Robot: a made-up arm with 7 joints. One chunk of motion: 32 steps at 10 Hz.
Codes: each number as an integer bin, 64 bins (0 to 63) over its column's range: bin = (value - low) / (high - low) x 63, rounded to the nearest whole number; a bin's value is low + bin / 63 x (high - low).
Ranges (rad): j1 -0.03..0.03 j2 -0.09..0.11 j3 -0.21..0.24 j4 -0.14..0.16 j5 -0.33..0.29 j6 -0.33..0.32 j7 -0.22..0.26
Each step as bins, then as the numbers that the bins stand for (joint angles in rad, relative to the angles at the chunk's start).
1 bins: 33 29 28 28 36 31 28
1 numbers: 0.0014 0.0021 -0.0100 -0.0067 0.0243 -0.0102 -0.0067
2 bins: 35 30 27 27 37 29 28
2 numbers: 0.0033 0.0052 -0.0171 -0.0114 0.0341 -0.0308 -0.0067
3 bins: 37 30 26 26 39 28 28
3 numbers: 0.0052 0.0052 -0.0243 -0.0162 0.0538 -0.0411 -0.0067
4 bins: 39 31 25 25 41 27 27
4 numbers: 0.0071 0.0084 -0.0314 -0.0210 0.0735 -0.0514 -0.0143
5 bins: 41 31 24 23 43 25 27
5 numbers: 0.0090 0.0084 -0.0386 -0.0305 0.0932 -0.0721 -0.0143
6 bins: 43 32 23 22 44 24 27
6 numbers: 0.0110 0.0116 -0.0457 -0.0352 0.1030 -0.0824 -0.0143
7 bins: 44 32 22 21 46 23 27
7 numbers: 0.0119 0.0116 -0.0529 -0.0400 0.1227 -0.0927 -0.0143
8 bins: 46 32 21 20 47 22 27
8 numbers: 0.0138 0.0116 -0.0600 -0.0448 0.1325 -0.1030 -0.0143
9 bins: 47 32 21 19 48 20 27
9 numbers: 0.0148 0.0116 -0.0600 -0.0495 0.1424 -0.1237 -0.0143
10 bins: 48 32 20 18 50 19 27
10 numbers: 0.0157 0.0116 -0.0671 -0.0543 0.1621 -0.1340 -0.0143
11 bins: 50 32 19 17 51 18 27
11 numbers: 0.0176 0.0116 -0.0743 -0.0590 0.1719 -0.1443 -0.0143
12 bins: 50 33 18 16 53 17 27
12 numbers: 0.0176 0.0148 -0.0814 -0.0638 0.1916 -0.1546 -0.0143
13 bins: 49 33 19 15 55 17 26
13 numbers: 0.0167 0.0148 -0.0743 -0.0686 0.2113 -0.1546 -0.0219
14 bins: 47 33 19 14 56 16 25
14 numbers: 0.0148 0.0148 -0.0743 -0.0733 0.2211 -0.1649 -0.0295
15 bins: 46 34 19 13 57 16 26
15 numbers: 0.0138 0.0179 -0.0743 -0.0781 0.2310 -0.1649 -0.0219
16 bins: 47 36 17 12 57 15 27
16 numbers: 0.0148 0.0243 -0.0886 -0.0829 0.2310 -0.1752 -0.0143
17 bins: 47 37 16 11 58 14 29
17 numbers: 0.0148 0.0275 -0.0957 -0.0876 0.2408 -0.1856 0.0010
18 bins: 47 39 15 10 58 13 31
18 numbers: 0.0148 0.0338 -0.1029 -0.0924 0.2408 -0.1959 0.0162
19 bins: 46 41 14 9 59 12 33
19 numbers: 0.0138 0.0402 -0.1100 -0.0971 0.2506 -0.2062 0.0314
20 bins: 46 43 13 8 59 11 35
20 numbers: 0.0138 0.0465 -0.1171 -0.1019 0.2506 -0.2165 0.0467
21 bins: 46 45 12 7 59 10 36
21 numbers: 0.0138 0.0529 -0.1243 -0.1067 0.2506 -0.2268 0.0543
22 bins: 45 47 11 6 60 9 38
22 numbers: 0.0129 0.0592 -0.1314 -0.1114 0.2605 -0.2371 0.0695
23 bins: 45 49 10 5 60 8 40
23 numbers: 0.0129 0.0656 -0.1386 -0.1162 0.2605 -0.2475 0.0848
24 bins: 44 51 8 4 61 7 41
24 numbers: 0.0119 0.0719 -0.1529 -0.1210 0.2703 -0.2578 0.0924
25 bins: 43 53 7 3 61 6 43
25 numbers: 0.0110 0.0783 -0.1600 -0.1257 0.2703 -0.2681 0.1076
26 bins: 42 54 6 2 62 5 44
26 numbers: 0.0100 0.0814 -0.1671 -0.1305 0.2802 -0.2784 0.1152
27 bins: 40 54 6 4 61 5 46
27 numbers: 0.0081 0.0814 -0.1671 -0.1210 0.2703 -0.2784 0.1305
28 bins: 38 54 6 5 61 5 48
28 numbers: 0.0062 0.0814 -0.1671 -0.1162 0.2703 -0.2784 0.1457
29 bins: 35 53 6 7 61 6 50
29 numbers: 0.0033 0.0783 -0.1671 -0.1067 0.2703 -0.2681 0.1610
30 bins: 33 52 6 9 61 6 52
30 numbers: 0.0014 0.0751 -0.1671 -0.0971 0.2703 -0.2681 0.1762
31 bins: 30 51 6 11 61 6 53
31 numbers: -0.0014 0.0719 -0.1671 -0.0876 0.2703 -0.2681 0.1838
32 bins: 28 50 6 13 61 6 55
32 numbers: -0.0033 0.0687 -0.1671 -0.0781 0.2703 -0.2681 0.1990
